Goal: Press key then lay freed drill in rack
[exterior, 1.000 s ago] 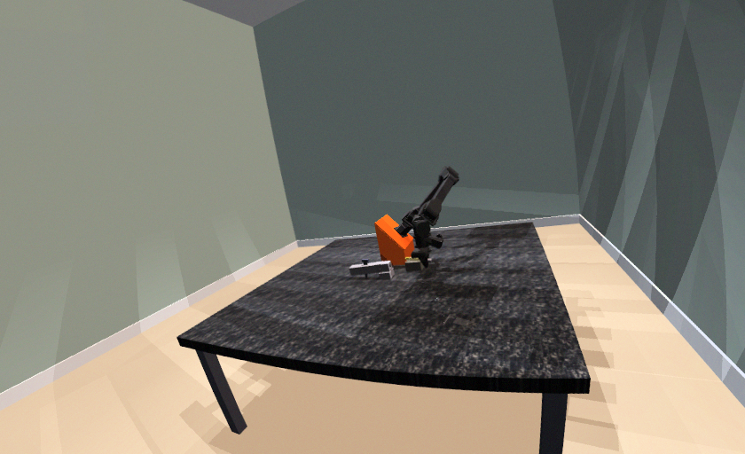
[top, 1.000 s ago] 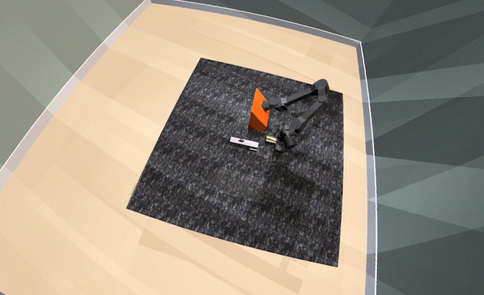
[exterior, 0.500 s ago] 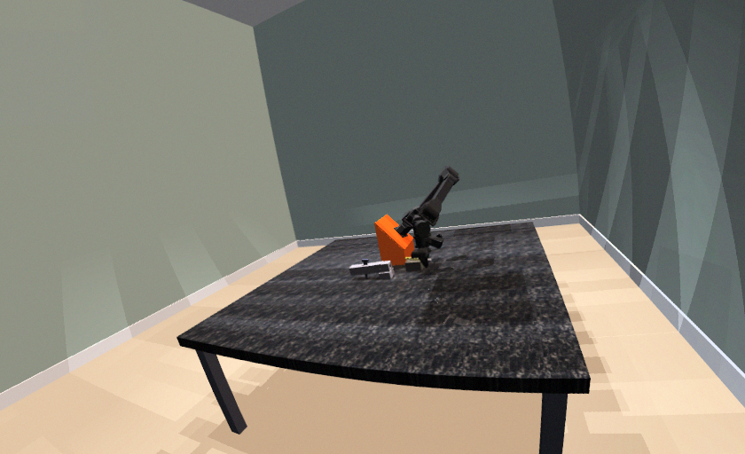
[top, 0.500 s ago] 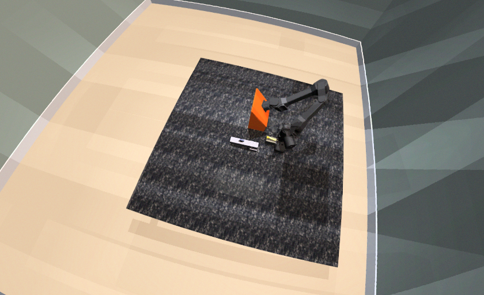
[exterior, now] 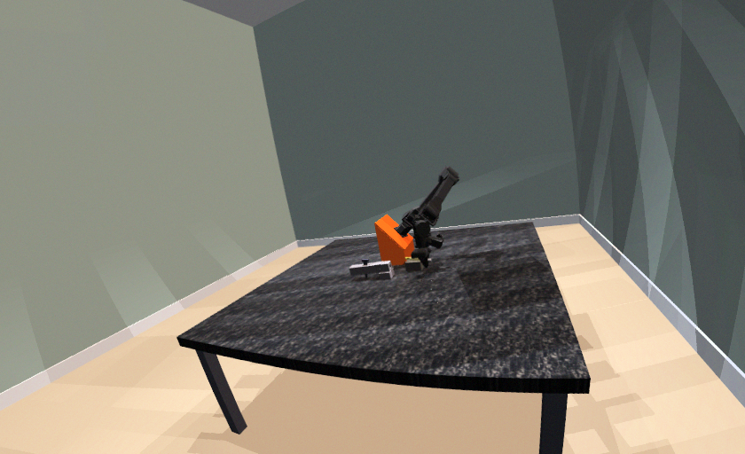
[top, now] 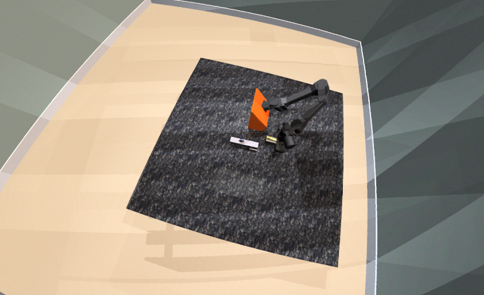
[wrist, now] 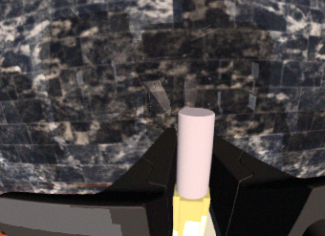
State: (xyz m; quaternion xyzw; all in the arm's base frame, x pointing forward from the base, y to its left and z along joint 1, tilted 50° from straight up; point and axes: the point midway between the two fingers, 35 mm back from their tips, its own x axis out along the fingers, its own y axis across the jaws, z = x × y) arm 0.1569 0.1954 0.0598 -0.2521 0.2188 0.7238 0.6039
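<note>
My gripper tip is 4 cm to the left of the drill and 4 cm below it. From my gripper tip the other things lie so: light grey housing block (21 cm to the right, 10 cm ahead, 3 cm above); small dark key (24 cm to the right, 10 cm ahead, 4 cm above).
</note>
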